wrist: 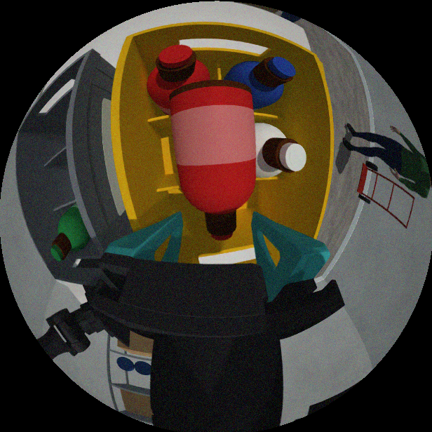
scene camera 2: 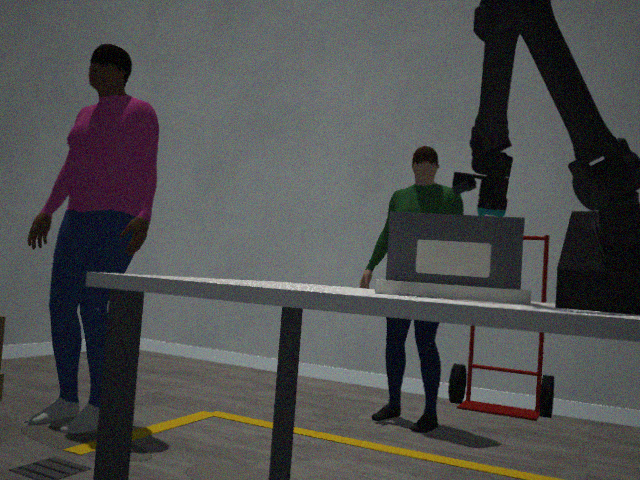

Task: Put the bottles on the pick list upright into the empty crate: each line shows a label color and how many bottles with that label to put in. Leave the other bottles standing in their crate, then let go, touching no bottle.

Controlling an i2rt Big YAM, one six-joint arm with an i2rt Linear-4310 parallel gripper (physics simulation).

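Where they show: arm's base, origin of its link: (scene camera 2: 620, 240).
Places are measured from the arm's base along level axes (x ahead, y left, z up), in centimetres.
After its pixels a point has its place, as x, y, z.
Observation:
A yellow crate (wrist: 325, 115) holds a red bottle (wrist: 175, 80) at back left, a blue bottle (wrist: 250, 82) at back right and a white bottle (wrist: 270, 150) on the right. Another red bottle with a pale pink label (wrist: 215, 135) looms large over the crate's middle and looks tipped, its dark cap toward the fingers. The dark grey crate (wrist: 75, 125) (scene camera 2: 403, 248) @[41.8, 1.5, -3.9] stands at the left in the wrist view, with a green bottle (wrist: 72, 227) inside. My gripper (wrist: 216, 217) is open, its teal fingers either side of the tipped bottle's neck, not gripping it. In the scene view its fingertips are hidden behind the grey crate. The pick list does not show.
The crate stands on the table (scene camera 2: 232, 289) @[67.1, 28.2, -14.6]. The arm's base (scene camera 2: 594, 258) @[4.9, 2.8, -3.9] is right of it. A person in green (scene camera 2: 423, 198), a person in pink (scene camera 2: 113, 155) and a red hand truck (scene camera 2: 545, 268) are beyond the table. Crate walls and dividers surround the bottles.

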